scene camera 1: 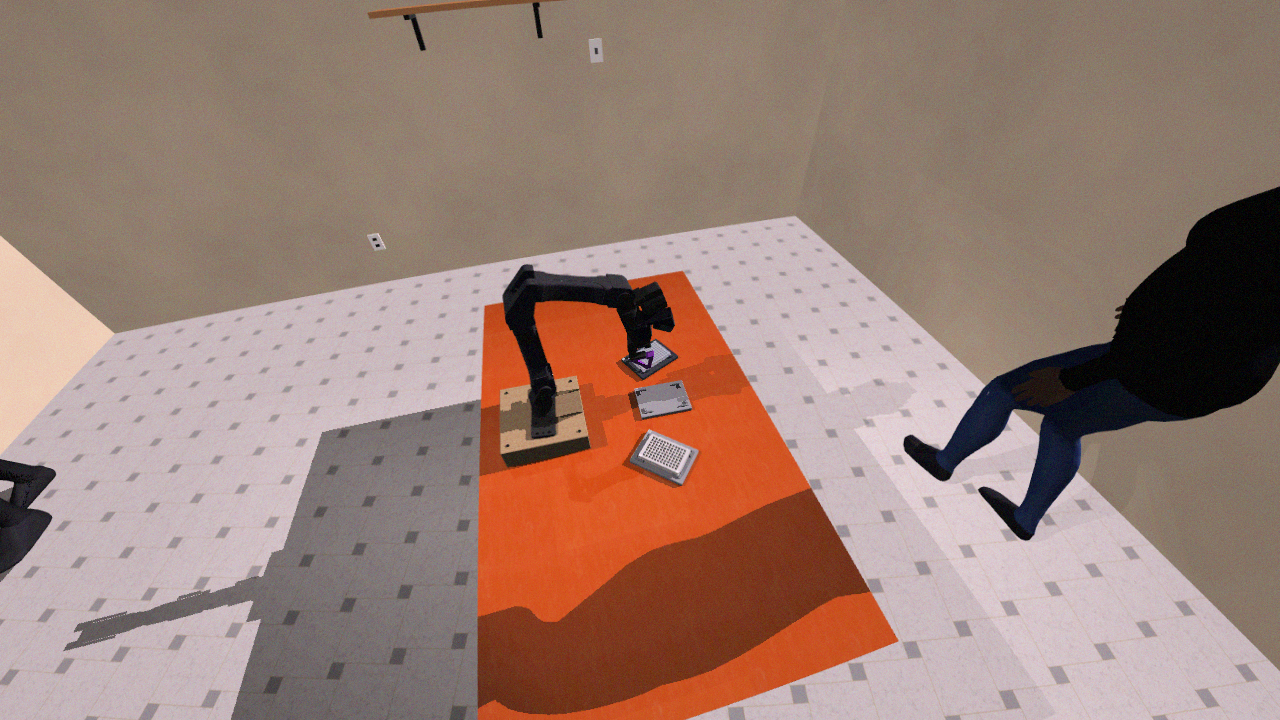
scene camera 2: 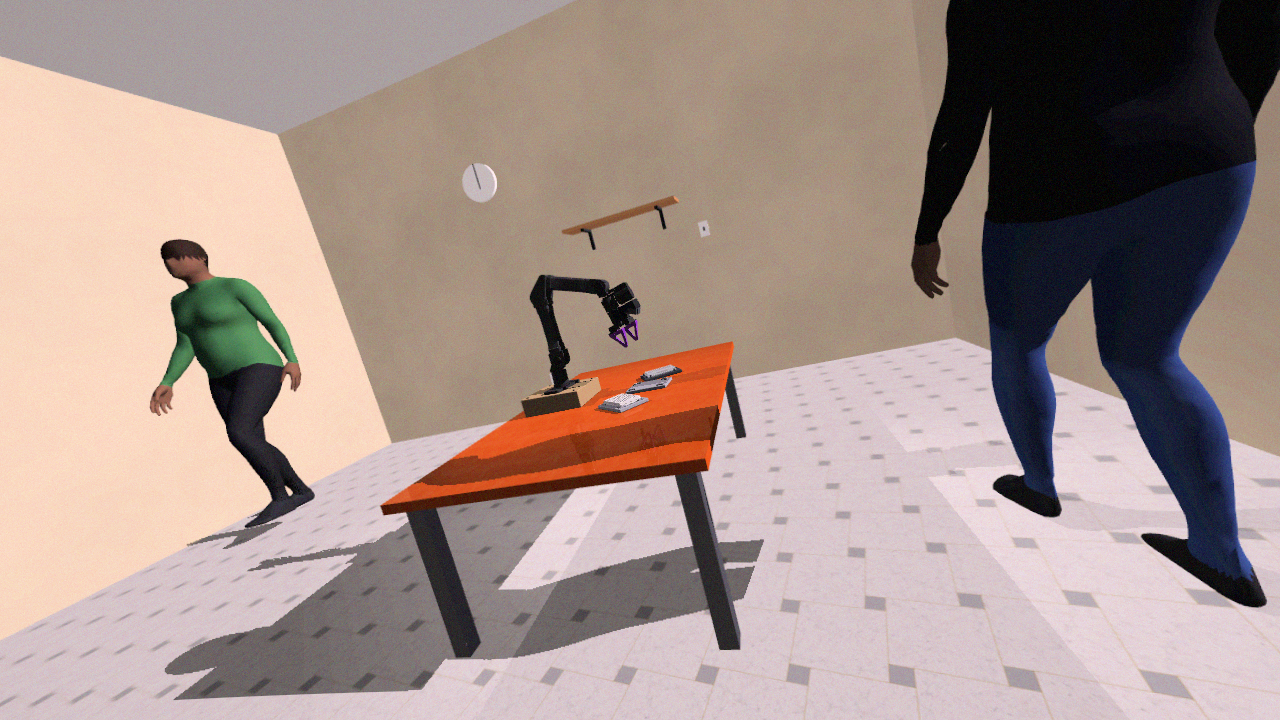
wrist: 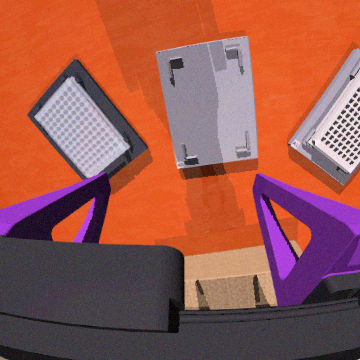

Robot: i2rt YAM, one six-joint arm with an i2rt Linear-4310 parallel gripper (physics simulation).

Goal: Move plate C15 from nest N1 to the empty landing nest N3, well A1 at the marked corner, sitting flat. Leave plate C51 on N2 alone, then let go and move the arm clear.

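My gripper [scene camera 1: 645,359] [scene camera 2: 629,342] [wrist: 181,180] is open and empty, above the table. A grey translucent plate [wrist: 82,127] [scene camera 2: 662,370] sits on a dark nest [wrist: 106,105], at left in the wrist view and partly behind the gripper in scene camera 1. A white plate [scene camera 1: 665,453] [scene camera 2: 620,401] [wrist: 342,135] sits on a light grey nest [wrist: 320,115], cut off at right in the wrist view. Between them is the empty grey nest N3 [scene camera 1: 662,399] [scene camera 2: 650,385] [wrist: 195,110], with corner brackets. No plate names are readable, so I cannot tell which is C15 or C51.
The arm stands on a wooden base block [scene camera 1: 572,420] [scene camera 2: 559,400] on the orange table [scene camera 1: 554,537] [scene camera 2: 581,447]. A person in blue trousers [scene camera 1: 1083,411] [scene camera 2: 1109,241] stands to the right of the table. A person in green [scene camera 2: 228,331] is at the left.
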